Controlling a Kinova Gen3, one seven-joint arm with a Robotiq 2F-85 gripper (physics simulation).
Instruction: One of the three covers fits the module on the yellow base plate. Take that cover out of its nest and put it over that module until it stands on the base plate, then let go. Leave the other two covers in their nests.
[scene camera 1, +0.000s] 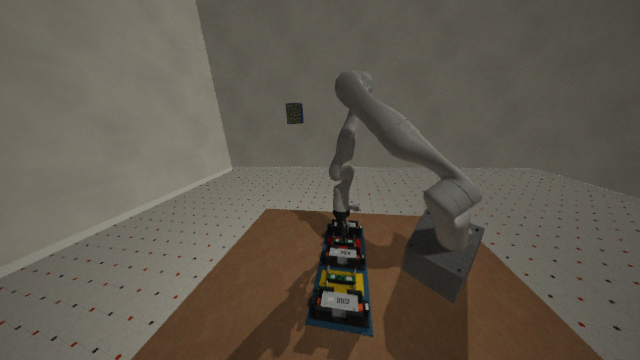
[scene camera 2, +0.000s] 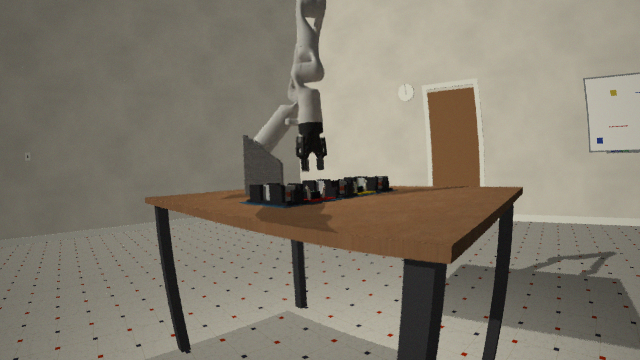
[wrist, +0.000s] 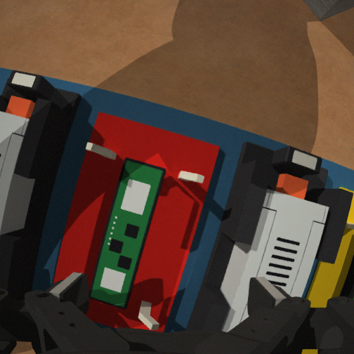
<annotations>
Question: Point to my gripper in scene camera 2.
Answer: At 313, 170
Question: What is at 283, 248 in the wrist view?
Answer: A grey cover.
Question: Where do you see a blue board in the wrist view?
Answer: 56, 139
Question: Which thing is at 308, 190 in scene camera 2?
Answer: A blue board.
</annotations>
